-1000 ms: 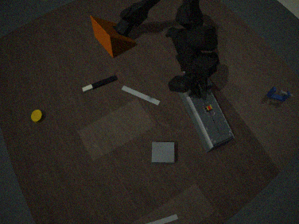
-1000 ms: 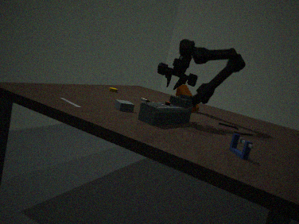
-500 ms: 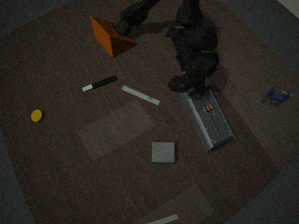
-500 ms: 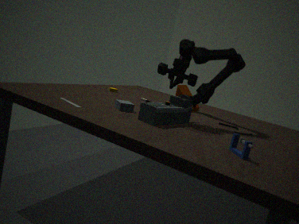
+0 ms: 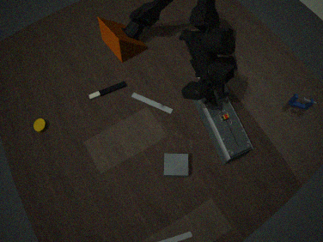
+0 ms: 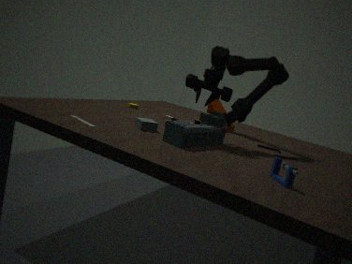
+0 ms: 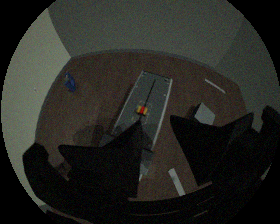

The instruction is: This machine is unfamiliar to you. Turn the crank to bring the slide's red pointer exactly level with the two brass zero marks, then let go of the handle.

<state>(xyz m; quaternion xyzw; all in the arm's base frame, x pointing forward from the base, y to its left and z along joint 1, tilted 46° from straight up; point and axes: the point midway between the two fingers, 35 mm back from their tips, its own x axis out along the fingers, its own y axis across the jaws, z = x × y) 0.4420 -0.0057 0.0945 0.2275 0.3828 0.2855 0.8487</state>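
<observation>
My gripper tip is 3 cm short of the red pointer, 2 cm to the right of it and 6 cm above it. Round my gripper tip: grey block (7 cm ahead, 18 cm to the right, 13 cm below); then yellow disc (28 cm behind, 53 cm to the right, 14 cm below); then black-and-white marker (28 cm behind, 26 cm to the right, 14 cm below).
</observation>
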